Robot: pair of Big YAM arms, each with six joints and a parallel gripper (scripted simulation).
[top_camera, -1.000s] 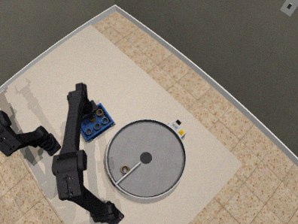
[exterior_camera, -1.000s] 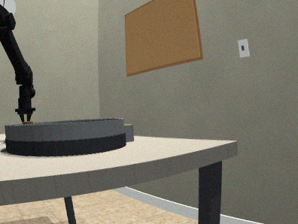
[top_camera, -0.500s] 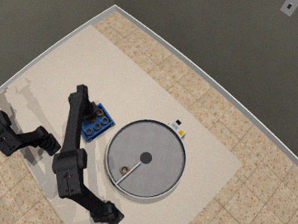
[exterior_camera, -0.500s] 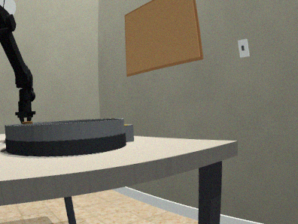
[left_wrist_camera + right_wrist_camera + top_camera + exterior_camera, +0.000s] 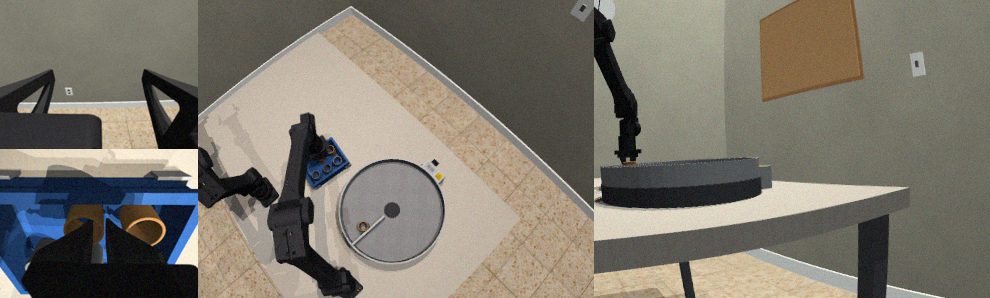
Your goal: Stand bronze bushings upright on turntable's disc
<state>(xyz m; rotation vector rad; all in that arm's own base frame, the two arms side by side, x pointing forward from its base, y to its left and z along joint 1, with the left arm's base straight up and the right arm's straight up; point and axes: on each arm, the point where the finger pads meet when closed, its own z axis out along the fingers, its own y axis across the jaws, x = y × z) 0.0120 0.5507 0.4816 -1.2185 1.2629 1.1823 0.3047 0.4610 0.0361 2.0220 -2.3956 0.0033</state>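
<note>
The blue crate lies 3 cm to the right of my right hand, 2 cm behind it and 1 cm below it. The rest, counted from my right hand: turntable disc: 39 cm to the right, 4 cm ahead, 2 cm above.
</note>
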